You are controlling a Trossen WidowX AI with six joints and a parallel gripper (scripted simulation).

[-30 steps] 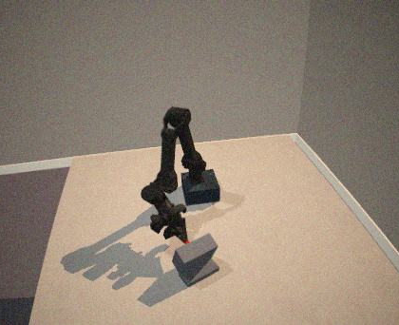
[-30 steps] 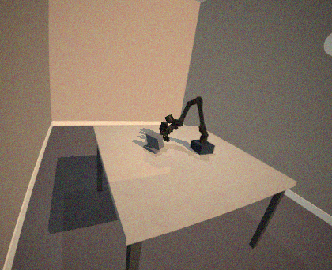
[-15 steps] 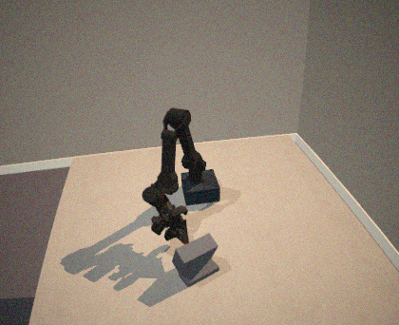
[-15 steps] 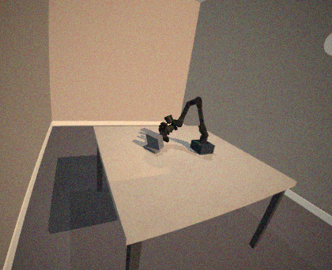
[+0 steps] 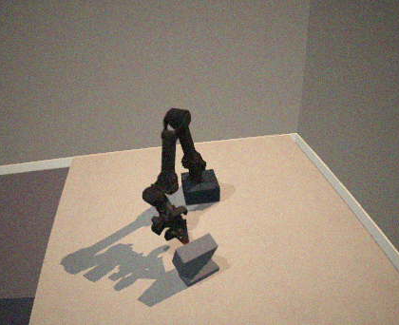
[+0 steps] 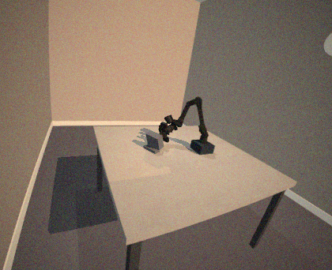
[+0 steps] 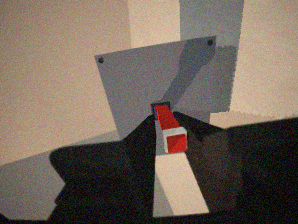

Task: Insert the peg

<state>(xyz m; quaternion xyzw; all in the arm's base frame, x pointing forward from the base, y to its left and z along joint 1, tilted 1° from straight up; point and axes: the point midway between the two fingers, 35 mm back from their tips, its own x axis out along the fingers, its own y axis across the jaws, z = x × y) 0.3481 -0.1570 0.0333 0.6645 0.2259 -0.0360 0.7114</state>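
Right now my gripper tip is 2 cm past the red square peg. Also, from my gripper tip: grey sloped panel: 4 cm ahead, 1 cm to the left, 2 cm below.
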